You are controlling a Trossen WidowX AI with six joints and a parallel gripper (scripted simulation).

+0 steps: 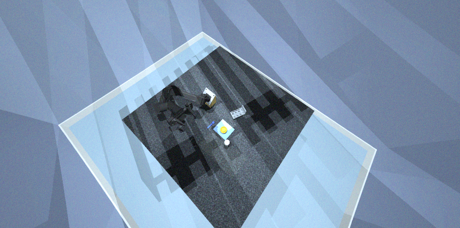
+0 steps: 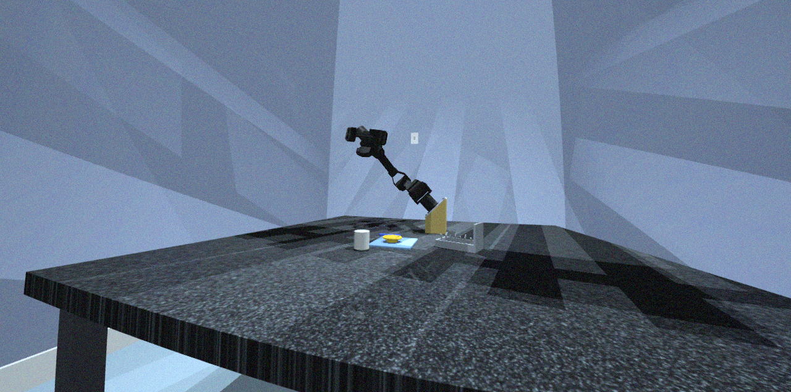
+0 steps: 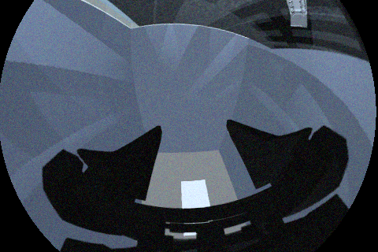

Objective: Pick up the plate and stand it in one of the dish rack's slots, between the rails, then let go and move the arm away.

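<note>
Now: gripper tip 130 mm short of the yellow plate, 180 mm to the right of it and 410 mm above it. Also, from my gripper tip: light blue mat (130 mm ahead, 190 mm to the left, 420 mm below); then grey dish rack (120 mm ahead, 390 mm to the left, 400 mm below); then white cup (230 mm ahead, 110 mm to the left, 400 mm below).
</note>
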